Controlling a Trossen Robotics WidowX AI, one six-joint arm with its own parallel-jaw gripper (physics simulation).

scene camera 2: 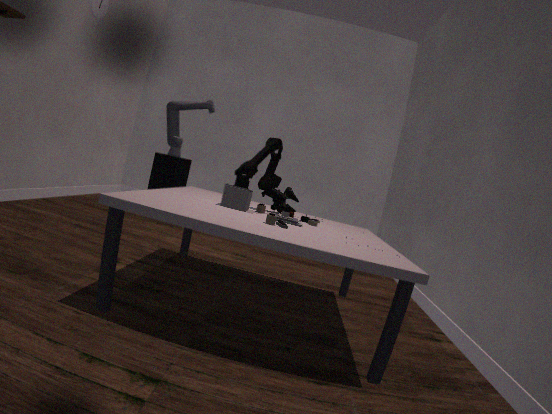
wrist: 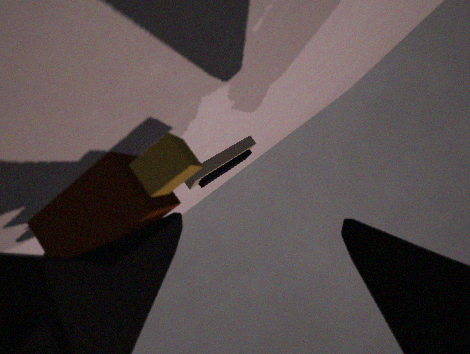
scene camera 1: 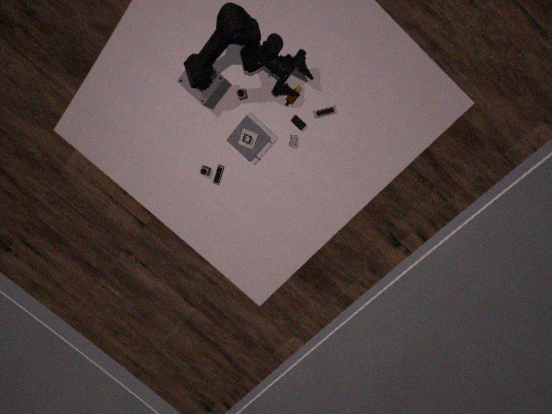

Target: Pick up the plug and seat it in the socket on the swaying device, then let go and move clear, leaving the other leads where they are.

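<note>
A grey square device with socket (scene camera 1: 251, 138) is present. The gripper (scene camera 1: 305, 87) is open and touches a plug (wrist: 120, 193). In the wrist view the gripper (wrist: 261, 223) is visible as well.
</note>
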